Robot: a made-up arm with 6 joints.
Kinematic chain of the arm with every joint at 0, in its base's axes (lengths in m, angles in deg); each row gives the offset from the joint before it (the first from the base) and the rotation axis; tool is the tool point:
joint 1: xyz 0 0 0.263 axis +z
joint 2: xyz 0 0 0 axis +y
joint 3: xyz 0 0 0.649 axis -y
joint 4: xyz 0 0 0 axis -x
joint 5: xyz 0.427 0 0 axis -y
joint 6: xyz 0 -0.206 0 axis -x
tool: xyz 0 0 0
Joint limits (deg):
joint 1: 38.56..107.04
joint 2: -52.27..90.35
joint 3: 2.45..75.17
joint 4: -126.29..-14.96
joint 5: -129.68..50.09
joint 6: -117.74..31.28
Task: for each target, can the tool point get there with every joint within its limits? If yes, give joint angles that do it. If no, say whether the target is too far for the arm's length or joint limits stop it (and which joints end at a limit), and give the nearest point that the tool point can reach.
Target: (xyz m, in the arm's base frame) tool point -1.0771 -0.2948 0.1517
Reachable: no: joint limits stop it (at a limit: joint 1, joint 2, joint 3, joint 4) | nearest point -0.5773 -0.3042 1.1001 | short by 1.072 m
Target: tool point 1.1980 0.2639 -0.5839
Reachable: no: too far | nearest point 0.7906 0.3757 -0.1201 | short by 0.627 m
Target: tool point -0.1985 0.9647 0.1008
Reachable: yes | joints 101.05 76.38 60.45 -92.77 15.70 -24.59
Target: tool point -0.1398 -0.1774 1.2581
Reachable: yes | joints 49.73 -33.64 65.70 -87.79 3.91 -78.48
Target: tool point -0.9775 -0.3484 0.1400
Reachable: no: joint limits stop it (at a limit: joint 1, joint 2, joint 3, joint 4) | nearest point -0.5773 -0.3042 1.1001 | short by 1.041 m
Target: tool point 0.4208 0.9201 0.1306
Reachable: yes | joints 68.03 76.75 65.36 -77.10 -59.83 -52.52
